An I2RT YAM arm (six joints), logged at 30 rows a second.
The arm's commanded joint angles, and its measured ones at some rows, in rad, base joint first. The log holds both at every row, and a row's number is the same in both.
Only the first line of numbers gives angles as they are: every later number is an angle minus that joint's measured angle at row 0.
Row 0, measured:
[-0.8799 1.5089 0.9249 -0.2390 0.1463 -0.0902]
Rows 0 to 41, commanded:
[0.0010 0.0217 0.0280 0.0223 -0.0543 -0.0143]
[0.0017 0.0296 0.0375 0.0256 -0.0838 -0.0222]
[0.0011 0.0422 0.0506 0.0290 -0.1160 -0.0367]
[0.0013 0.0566 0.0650 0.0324 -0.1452 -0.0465]
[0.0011 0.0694 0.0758 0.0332 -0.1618 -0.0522]
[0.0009 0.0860 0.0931 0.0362 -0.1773 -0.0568]
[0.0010 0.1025 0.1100 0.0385 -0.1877 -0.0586]
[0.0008 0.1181 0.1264 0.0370 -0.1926 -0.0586]
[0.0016 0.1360 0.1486 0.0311 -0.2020 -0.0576]
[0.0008 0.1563 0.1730 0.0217 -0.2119 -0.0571]
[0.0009 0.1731 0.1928 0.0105 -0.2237 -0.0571]
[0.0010 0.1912 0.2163 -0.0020 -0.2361 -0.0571]
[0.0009 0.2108 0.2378 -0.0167 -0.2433 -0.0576]
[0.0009 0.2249 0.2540 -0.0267 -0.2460 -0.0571]
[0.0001 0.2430 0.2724 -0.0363 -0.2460 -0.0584]
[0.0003 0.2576 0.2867 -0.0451 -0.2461 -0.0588]
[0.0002 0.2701 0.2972 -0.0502 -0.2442 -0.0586]
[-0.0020 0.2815 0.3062 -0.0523 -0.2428 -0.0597]
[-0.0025 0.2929 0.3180 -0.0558 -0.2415 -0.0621]
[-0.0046 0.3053 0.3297 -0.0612 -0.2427 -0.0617]
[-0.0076 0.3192 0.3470 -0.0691 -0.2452 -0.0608]
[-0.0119 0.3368 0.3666 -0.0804 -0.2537 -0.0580]
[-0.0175 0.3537 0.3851 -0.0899 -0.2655 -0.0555]
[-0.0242 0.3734 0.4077 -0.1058 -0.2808 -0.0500]
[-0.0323 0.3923 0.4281 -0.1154 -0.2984 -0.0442]
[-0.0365 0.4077 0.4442 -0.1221 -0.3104 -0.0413]
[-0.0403 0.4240 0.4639 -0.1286 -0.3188 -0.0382]
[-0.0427 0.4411 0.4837 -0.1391 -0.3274 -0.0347]
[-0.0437 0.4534 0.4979 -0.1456 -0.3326 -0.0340]
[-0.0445 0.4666 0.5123 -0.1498 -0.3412 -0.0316]
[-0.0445 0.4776 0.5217 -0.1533 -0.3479 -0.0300]
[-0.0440 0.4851 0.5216 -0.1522 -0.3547 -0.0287]
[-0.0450 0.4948 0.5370 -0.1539 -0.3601 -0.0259]
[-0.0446 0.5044 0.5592 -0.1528 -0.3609 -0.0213]
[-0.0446 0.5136 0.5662 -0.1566 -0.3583 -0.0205]
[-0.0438 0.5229 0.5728 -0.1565 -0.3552 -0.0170]
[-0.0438 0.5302 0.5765 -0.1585 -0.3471 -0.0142]
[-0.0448 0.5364 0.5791 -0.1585 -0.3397 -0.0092]
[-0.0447 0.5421 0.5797 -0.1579 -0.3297 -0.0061]
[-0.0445 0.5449 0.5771 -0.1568 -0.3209 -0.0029]
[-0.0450 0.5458 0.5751 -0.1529 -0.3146 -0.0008]
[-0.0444 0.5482 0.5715 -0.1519 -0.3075 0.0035]
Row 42, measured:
[-0.0442 0.5425 0.5699 -0.1472 -0.3212 -0.0134]
